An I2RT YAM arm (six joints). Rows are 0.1 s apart.
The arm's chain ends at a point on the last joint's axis. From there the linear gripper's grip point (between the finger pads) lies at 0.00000 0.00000 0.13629 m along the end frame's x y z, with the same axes.
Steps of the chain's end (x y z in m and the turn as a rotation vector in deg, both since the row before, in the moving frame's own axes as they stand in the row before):
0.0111, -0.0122, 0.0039, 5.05, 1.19, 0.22
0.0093, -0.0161, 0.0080, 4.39, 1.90, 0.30
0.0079, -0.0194, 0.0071, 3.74, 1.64, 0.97
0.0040, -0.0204, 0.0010, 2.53, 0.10, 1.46
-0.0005, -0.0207, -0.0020, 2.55, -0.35, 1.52
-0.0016, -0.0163, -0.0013, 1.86, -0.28, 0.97
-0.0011, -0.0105, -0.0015, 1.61, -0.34, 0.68
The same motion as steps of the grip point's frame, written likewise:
0.0139, -0.0242, 0.0033, 5.05, 1.19, 0.22
0.0138, -0.0265, 0.0075, 4.39, 1.90, 0.30
0.0119, -0.0283, 0.0068, 3.74, 1.64, 0.97
0.0043, -0.0264, 0.0009, 2.53, 0.10, 1.46
-0.0013, -0.0268, -0.0021, 2.55, -0.35, 1.52
-0.0022, -0.0207, -0.0014, 1.86, -0.28, 0.97
-0.0019, -0.0143, -0.0016, 1.61, -0.34, 0.68

